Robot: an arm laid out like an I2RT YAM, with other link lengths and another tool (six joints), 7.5 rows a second.
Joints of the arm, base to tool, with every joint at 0 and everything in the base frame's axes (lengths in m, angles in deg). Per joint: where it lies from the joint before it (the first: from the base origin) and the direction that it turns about. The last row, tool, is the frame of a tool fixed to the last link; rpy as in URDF.
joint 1: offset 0 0 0.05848 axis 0 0 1
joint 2: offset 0.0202 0.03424 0.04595 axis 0 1 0
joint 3: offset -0.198 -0.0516 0 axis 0 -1 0
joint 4: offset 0.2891 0.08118 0.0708 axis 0 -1 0
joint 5: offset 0.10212 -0.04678 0.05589 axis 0 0 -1
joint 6: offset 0.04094 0 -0.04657 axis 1 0 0
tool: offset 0.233 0.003 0.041 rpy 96.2 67.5 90
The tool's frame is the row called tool.
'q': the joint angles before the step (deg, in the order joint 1, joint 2, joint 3, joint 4, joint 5, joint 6). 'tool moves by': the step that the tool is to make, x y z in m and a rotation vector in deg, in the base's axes. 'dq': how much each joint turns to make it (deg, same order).
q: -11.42 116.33 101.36 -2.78 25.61 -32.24
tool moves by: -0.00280 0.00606 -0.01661 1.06 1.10 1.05
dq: 0.00 -1.16 -2.82 0.17 -1.26 0.49
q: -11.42 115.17 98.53 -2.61 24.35 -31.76
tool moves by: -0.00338 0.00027 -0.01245 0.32 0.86 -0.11
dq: -0.01 -0.45 -1.83 0.39 0.05 0.19
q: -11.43 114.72 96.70 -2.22 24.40 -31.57
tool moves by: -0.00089 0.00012 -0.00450 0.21 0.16 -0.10
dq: 0.02 -0.05 -0.61 0.27 0.06 0.23
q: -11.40 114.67 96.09 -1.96 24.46 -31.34
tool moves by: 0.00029 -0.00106 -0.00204 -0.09 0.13 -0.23
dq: 0.02 0.36 0.16 0.10 0.27 -0.02
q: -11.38 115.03 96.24 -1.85 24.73 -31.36
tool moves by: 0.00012 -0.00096 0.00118 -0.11 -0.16 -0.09
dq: -0.05 0.05 0.05 0.21 0.06 -0.06
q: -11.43 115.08 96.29 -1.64 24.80 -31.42
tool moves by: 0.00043 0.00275 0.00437 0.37 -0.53 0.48
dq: 0.02 -0.52 -0.17 -0.03 -0.59 0.31
